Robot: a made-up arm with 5 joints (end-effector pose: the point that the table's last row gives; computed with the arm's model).
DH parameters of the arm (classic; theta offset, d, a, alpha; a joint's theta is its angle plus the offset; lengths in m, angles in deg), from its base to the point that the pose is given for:
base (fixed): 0 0 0 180
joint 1: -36.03 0 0.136 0
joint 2: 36.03 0.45 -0.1 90
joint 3: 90 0.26 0.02 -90
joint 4: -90 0.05 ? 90
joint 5: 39.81 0 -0.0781 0
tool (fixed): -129.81 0.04 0 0
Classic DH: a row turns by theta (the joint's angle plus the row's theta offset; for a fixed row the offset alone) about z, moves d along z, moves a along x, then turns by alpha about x.
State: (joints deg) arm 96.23 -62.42 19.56 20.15 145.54
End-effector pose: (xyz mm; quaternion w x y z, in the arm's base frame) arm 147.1 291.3 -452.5 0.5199 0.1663 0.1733 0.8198
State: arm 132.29 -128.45 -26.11 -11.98 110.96
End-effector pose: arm -119.5 230.1 -417.9 0.5565 -0.1345 -0.2067 0.7934
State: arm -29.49 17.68 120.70 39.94 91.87
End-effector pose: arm -159.3 442.6 -432.5 0.0539 0.3960 0.7341 0.5490
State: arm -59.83 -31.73 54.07 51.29 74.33
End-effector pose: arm -346.5 -2.7 -497.2 0.0966 0.4425 -0.3474 -0.8211
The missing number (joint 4, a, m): 0.04
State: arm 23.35 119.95 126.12 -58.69 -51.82
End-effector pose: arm 324.8 -85.0 -378.6 0.4850 -0.7115 -0.3833 0.3340
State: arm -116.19 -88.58 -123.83 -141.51 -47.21
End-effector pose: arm -5.4 -174.8 -458.3 0.7868 0.0259 -0.5305 -0.3143
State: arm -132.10 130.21 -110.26 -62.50 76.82
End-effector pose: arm -309.4 281.5 -453.9 0.1080 -0.1912 -0.7371 0.6390
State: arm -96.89 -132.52 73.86 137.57 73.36
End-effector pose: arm 207.6 89.1 -498.0 0.5222 0.3673 0.6839 0.3532
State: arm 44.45 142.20 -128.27 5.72 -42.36
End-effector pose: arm 193.2 -254.4 -506.6 0.2216 0.8621 0.2548 0.3778
